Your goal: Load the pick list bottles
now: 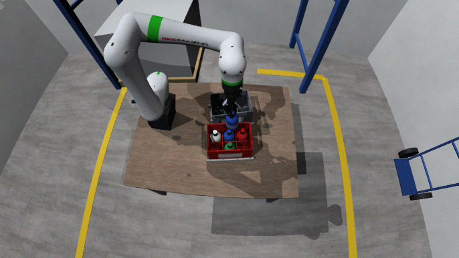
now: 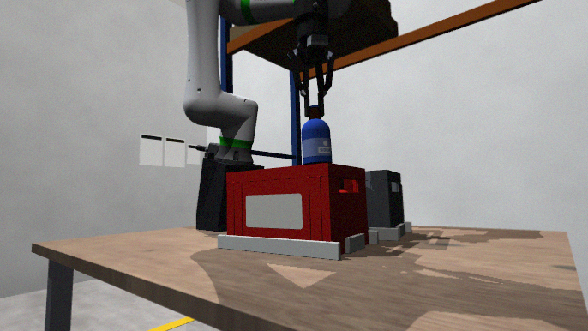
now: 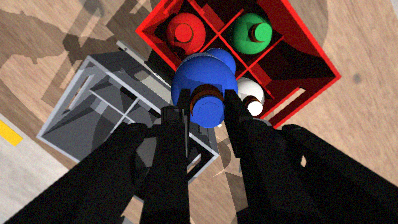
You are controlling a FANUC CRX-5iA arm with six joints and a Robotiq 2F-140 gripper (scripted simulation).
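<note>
Now: the blue bottle 8 cm below my hand. Round my hand: red crate (2 cm behind, 6 cm to the right, 27 cm below); then red bottle (6 cm ahead, 3 cm to the right, 26 cm below); then white bottle (11 cm behind, 1 cm to the right, 26 cm below).
</note>
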